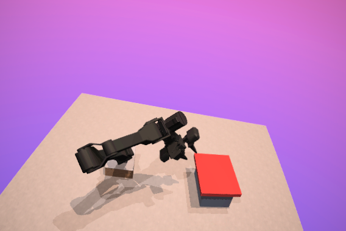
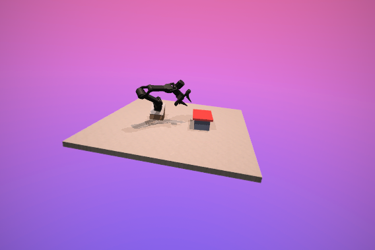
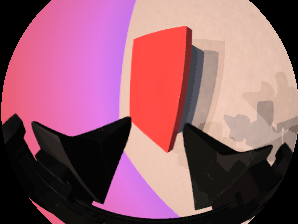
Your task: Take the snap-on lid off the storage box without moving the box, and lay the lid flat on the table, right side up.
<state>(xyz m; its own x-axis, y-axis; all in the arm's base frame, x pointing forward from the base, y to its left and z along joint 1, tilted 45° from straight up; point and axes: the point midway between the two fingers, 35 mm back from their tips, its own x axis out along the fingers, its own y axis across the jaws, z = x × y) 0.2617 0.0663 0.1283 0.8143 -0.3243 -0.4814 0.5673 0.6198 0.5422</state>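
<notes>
The red lid lies 130 mm ahead of my gripper tip, 90 mm below it and 10 mm to the left of it. From my gripper tip the other things lie so: grey storage box (140 mm below, 130 mm ahead, 10 mm to the left).
</notes>
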